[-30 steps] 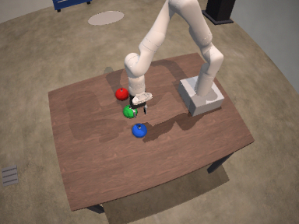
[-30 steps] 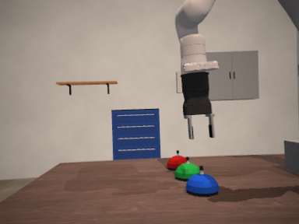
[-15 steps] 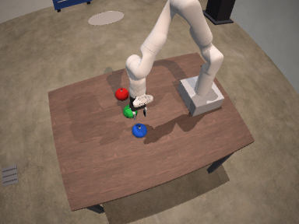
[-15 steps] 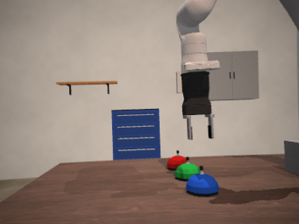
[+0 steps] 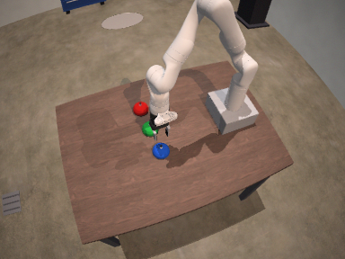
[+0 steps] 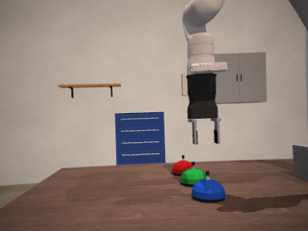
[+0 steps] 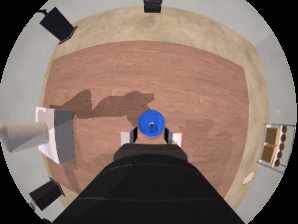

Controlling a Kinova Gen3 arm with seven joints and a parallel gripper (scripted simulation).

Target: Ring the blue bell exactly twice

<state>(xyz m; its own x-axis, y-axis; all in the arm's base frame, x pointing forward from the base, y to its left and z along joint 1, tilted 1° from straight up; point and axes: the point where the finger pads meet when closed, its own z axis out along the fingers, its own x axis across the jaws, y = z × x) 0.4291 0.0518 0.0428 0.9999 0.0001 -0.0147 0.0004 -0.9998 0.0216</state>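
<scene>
The blue bell is 11 cm below my hand and 1 cm to the left of it. From my hand the other things lie so: red bell (27 cm to the right, 11 cm below); green bell (13 cm to the right, 11 cm below).
</scene>
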